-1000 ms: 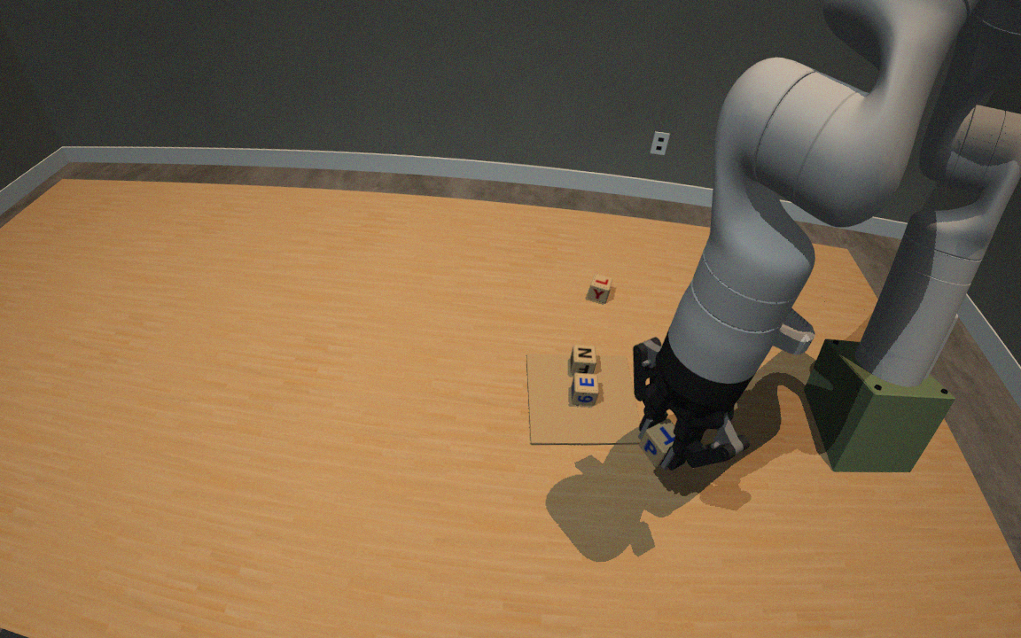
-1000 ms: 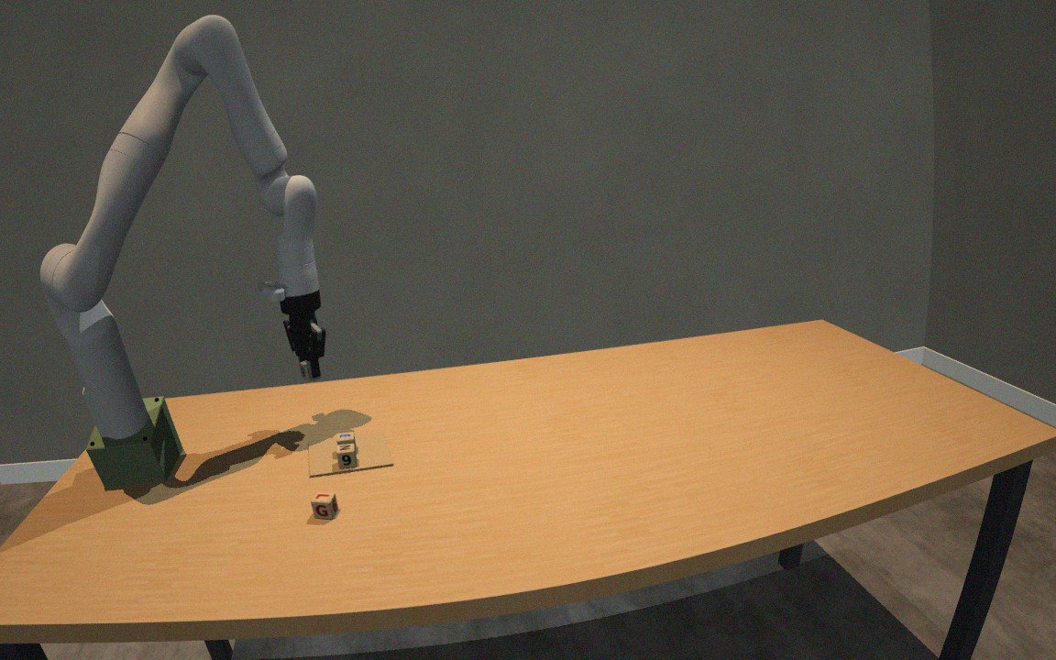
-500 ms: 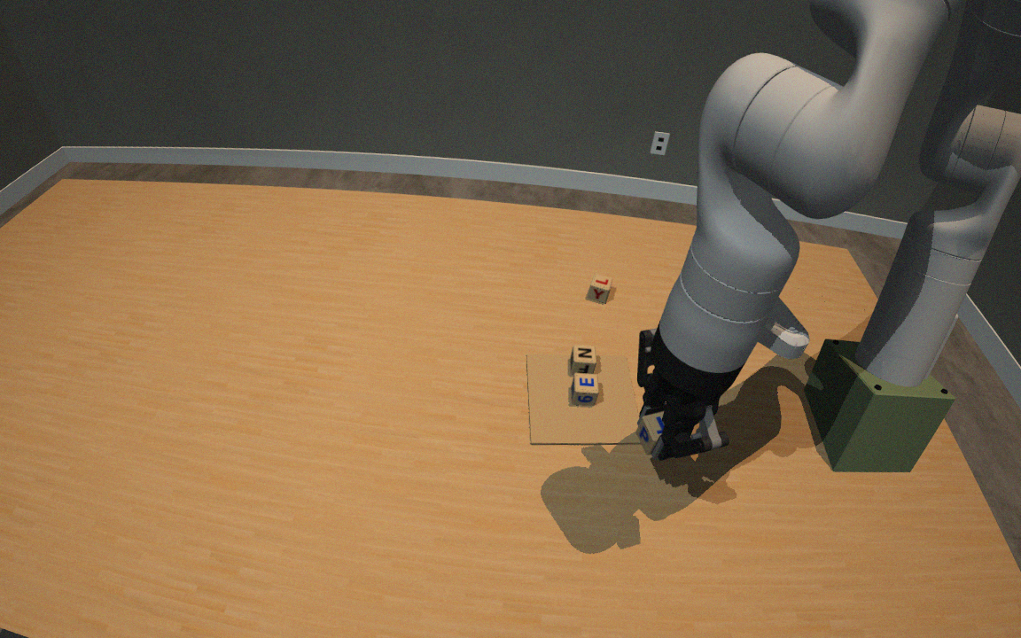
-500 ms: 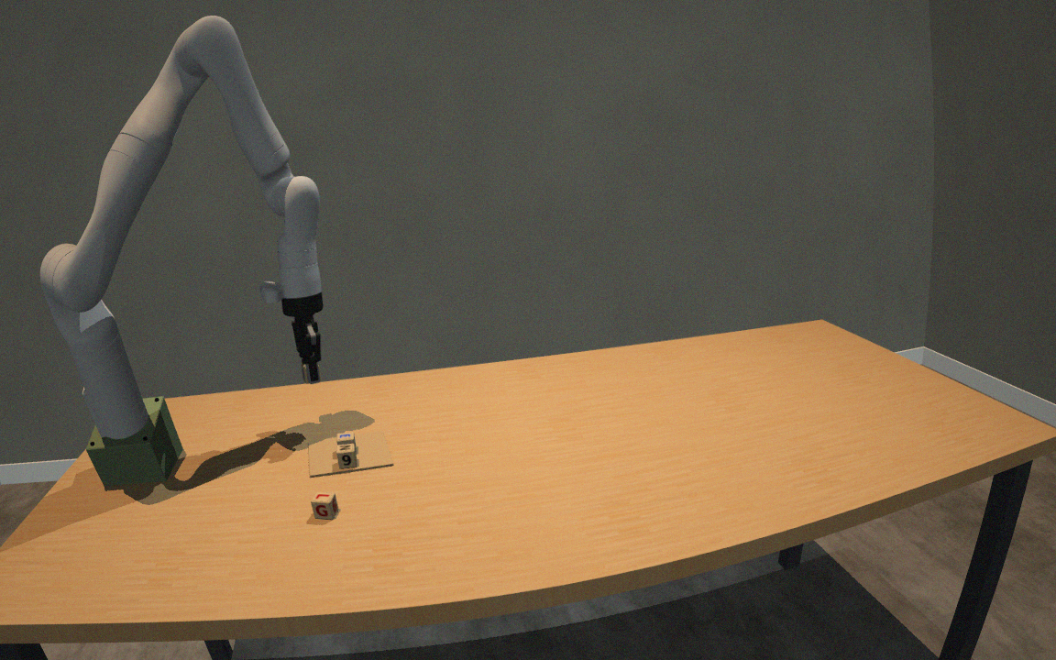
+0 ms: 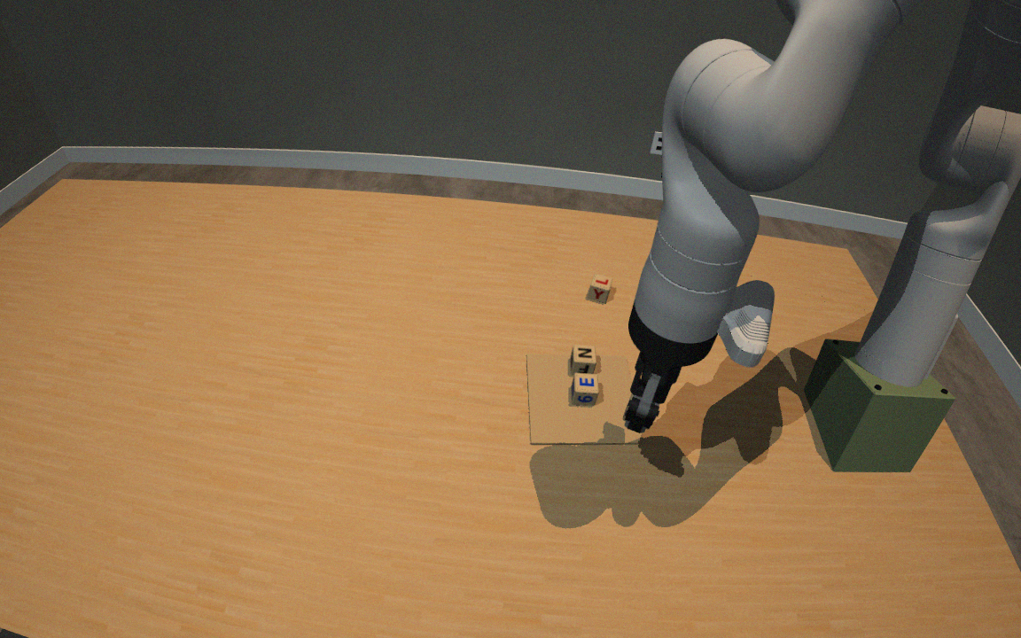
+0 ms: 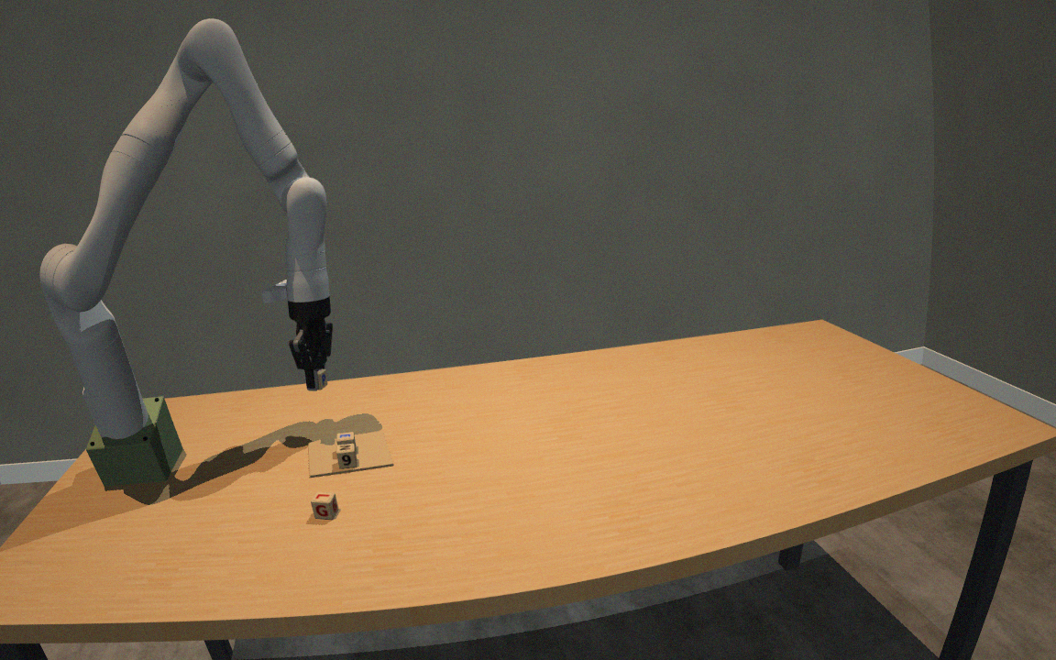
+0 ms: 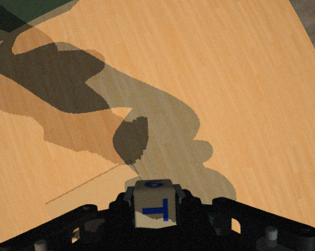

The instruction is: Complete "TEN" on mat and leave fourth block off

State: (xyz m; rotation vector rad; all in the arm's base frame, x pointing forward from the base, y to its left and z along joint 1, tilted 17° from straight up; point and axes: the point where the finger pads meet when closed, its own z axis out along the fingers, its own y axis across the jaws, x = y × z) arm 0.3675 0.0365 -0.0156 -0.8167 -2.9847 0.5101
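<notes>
The E block is 3 cm ahead of my hand, 9 cm to the right of it and 10 cm below it. The rest, counted from my hand: N block (2 cm ahead, 14 cm to the right, 10 cm below); then tan mat (3 cm ahead, 9 cm to the right, 11 cm below).
</notes>
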